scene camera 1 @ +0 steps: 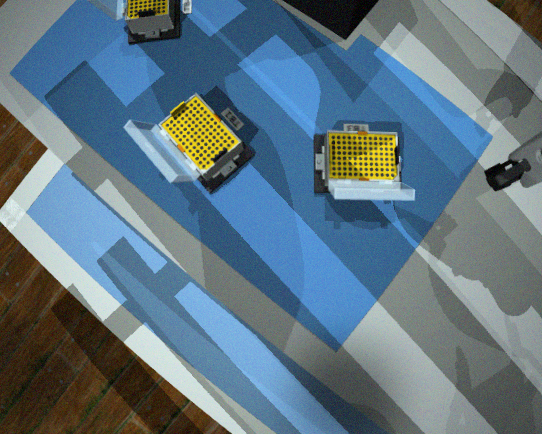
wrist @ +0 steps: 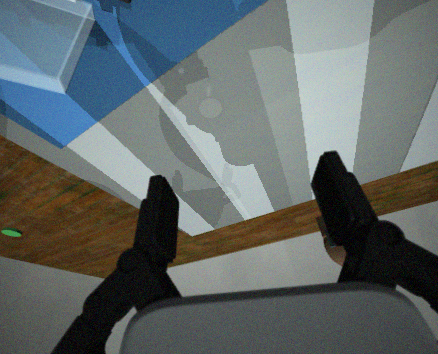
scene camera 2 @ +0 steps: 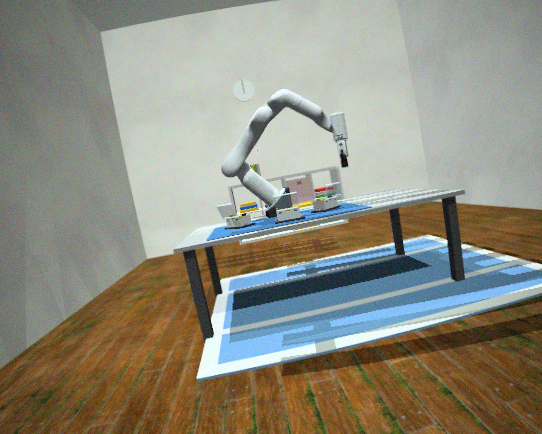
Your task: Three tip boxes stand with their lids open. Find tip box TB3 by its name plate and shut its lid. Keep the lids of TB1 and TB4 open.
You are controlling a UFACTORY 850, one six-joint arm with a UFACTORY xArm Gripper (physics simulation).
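Note:
TB3 [scene camera 1: 363,156] [scene camera 2: 325,203] stands on the blue mat with its name plate [scene camera 1: 355,128] at the upper edge in scene camera 1. Its clear lid [scene camera 1: 372,191] [wrist: 42,47] is open, towards the bottom of that view. TB1 [scene camera 1: 200,132] [scene camera 2: 289,214] stands left of it, its lid [scene camera 1: 157,150] open. The third box [scene camera 1: 150,22] [scene camera 2: 238,220], its plate not readable, is at the upper left, lid open. My gripper [scene camera 1: 501,175] [scene camera 2: 344,159] [wrist: 241,178] is open and empty, high above the table, right of TB3 in scene camera 1.
The blue mat [scene camera 1: 320,260] lies on the grey-white table [scene camera 2: 410,196]. The black robot base [scene camera 1: 330,12] is at the top of scene camera 1. The arm [scene camera 2: 260,120] arches above the boxes. A shelf [scene camera 2: 336,175] stands behind the table.

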